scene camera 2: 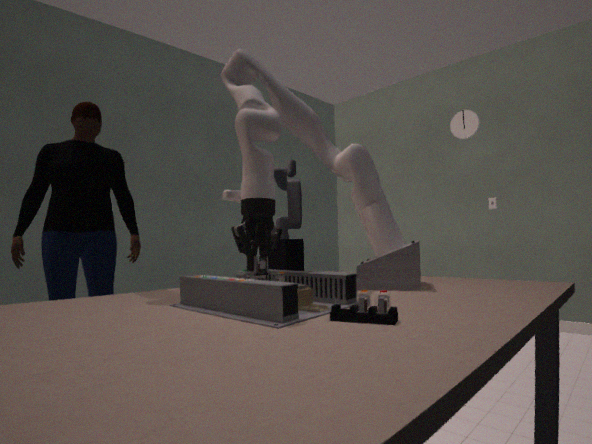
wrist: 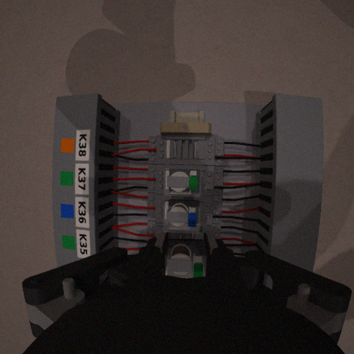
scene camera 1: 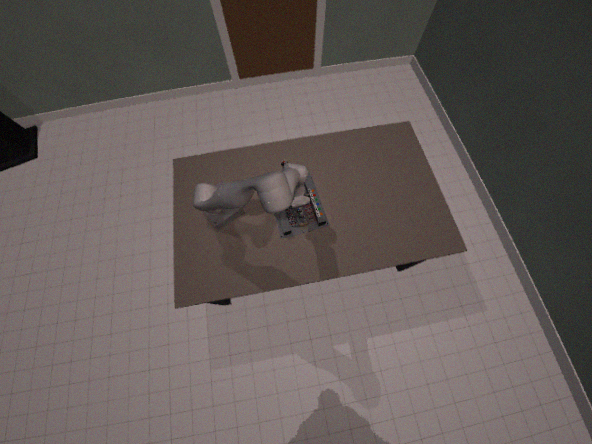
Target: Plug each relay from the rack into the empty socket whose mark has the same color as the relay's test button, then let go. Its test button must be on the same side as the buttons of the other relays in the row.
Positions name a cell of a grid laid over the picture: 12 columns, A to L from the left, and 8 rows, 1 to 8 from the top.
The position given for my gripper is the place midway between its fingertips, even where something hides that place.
Observation:
In view: my gripper (scene camera 2: F5), a black rack (scene camera 2: G6) and a panel (wrist: I3).
My gripper is seen too in the wrist view (wrist: G6).

